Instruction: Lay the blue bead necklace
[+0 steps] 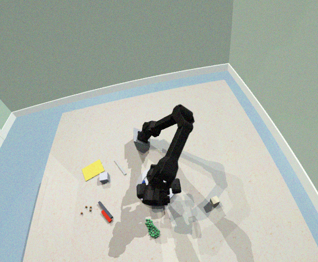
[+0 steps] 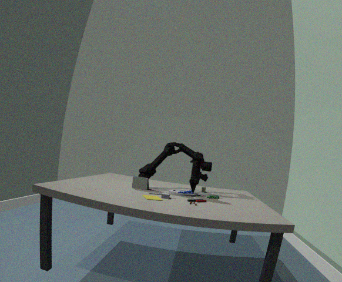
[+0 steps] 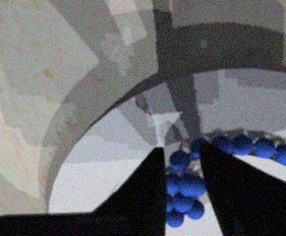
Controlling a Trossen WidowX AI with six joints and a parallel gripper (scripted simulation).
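My gripper tip is 6 cm past the round bead board, 2 cm to the left of it and 1 cm above it. From my gripper tip the other things lie so: grey tool (27 cm to the right, 6 cm ahead, 1 cm below); then cream cube (23 cm to the left, 6 cm ahead); then stick (22 cm to the right, 19 cm behind, 1 cm below).
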